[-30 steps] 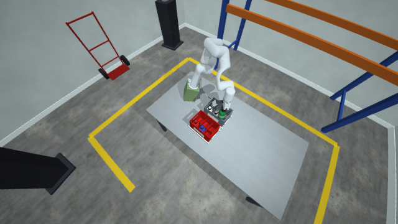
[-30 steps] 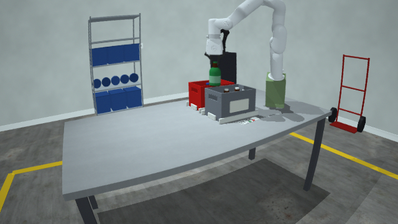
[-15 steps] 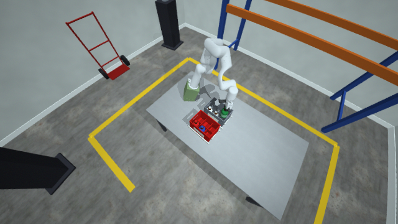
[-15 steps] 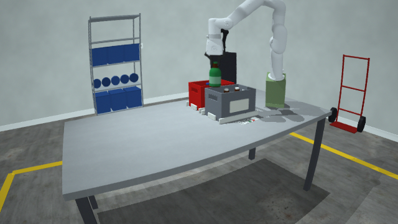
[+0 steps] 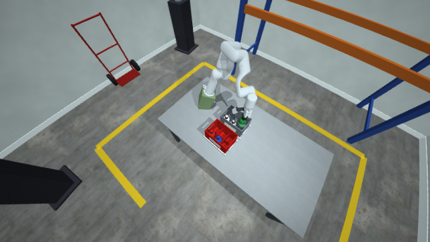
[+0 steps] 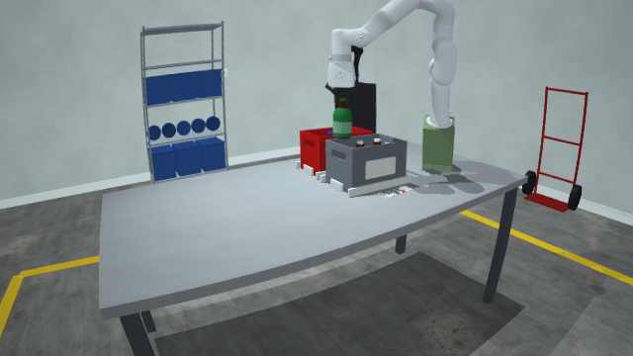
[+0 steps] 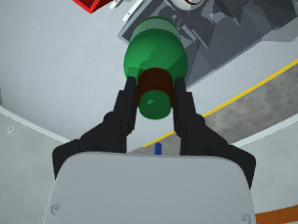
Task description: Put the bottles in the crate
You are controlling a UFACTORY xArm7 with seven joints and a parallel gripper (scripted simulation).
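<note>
Right now my hand is 70 mm above the green-labelled bottle. The rest, counted from my hand: red crate 250 mm below, 170 mm to the right, 130 mm behind; then grey crate 250 mm below, 80 mm behind, 60 mm to the left; then white-label bottle 250 mm below, 170 mm behind, 30 mm to the left.
</note>
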